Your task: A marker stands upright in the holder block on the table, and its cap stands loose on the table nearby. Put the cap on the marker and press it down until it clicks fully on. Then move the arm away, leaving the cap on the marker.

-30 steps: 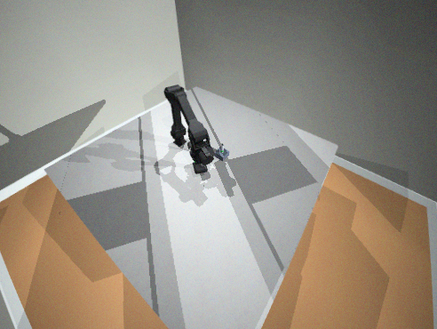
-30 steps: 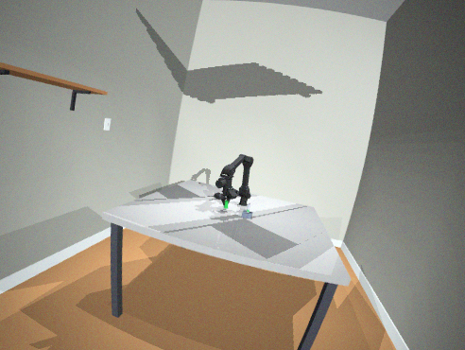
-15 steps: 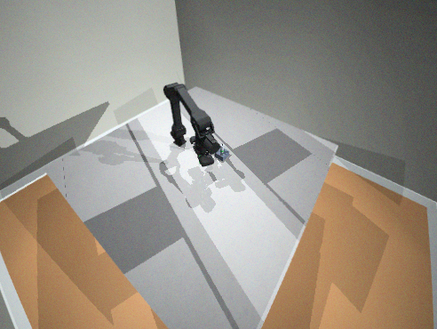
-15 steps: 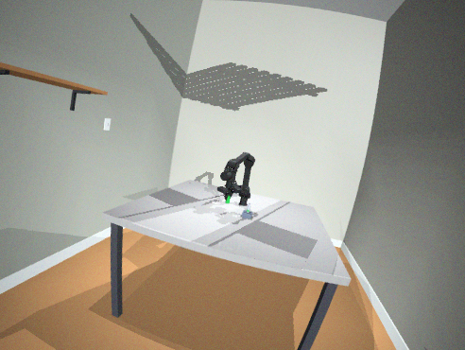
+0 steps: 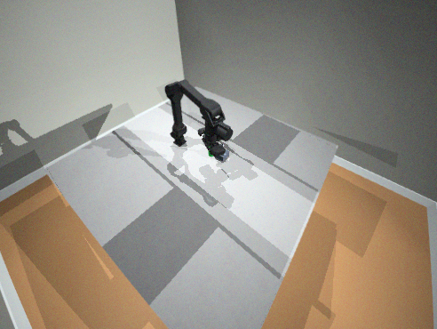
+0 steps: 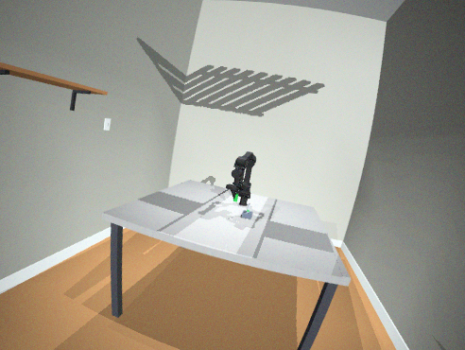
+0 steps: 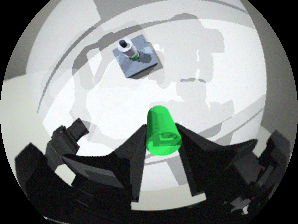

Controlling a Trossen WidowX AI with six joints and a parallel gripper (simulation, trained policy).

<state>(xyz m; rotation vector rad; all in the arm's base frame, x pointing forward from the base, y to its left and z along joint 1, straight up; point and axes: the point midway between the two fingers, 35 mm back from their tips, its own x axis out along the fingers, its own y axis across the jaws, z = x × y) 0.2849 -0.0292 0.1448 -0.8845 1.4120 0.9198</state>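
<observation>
Right now the blue-grey holder block is 10 cm to the left of my gripper tip and 9 cm below it. The rest, counted from my gripper tip: green cap (1 cm above).
</observation>
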